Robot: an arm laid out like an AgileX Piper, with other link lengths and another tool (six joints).
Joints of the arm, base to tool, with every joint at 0 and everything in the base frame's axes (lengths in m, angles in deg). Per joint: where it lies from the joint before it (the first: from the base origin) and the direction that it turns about. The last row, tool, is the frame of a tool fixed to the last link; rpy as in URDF.
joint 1: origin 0 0 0.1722 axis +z
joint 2: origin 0 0 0 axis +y
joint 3: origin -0.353 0 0.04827 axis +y
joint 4: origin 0.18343 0 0.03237 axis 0.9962 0 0.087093
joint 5: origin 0 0 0 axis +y
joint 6: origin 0.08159 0 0.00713 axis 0.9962 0 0.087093
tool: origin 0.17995 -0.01 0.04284 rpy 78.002 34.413 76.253
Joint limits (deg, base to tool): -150..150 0..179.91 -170..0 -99.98..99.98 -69.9..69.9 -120..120
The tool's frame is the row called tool.
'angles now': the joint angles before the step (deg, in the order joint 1, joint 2, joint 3, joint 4, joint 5, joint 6). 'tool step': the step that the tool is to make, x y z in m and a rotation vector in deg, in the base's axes. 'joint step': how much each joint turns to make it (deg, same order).
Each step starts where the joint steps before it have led.
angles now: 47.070, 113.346, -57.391, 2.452, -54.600, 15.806
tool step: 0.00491, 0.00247, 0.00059, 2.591, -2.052, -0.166
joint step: -0.168, 2.639, -0.158, -0.126, -5.761, 0.537
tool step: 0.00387, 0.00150, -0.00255, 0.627, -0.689, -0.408
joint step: -0.005, 1.378, -0.474, 0.400, -1.844, -0.247
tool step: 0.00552, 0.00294, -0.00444, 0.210, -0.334, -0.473
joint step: 0.001, 1.486, -1.111, 0.492, -0.774, -0.357
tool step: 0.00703, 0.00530, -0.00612, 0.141, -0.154, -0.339
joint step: -0.001, 1.852, -1.832, 0.365, -0.240, -0.218
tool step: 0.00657, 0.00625, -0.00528, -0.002, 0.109, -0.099
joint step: 0.000, 1.567, -2.168, 0.145, 0.677, -0.042
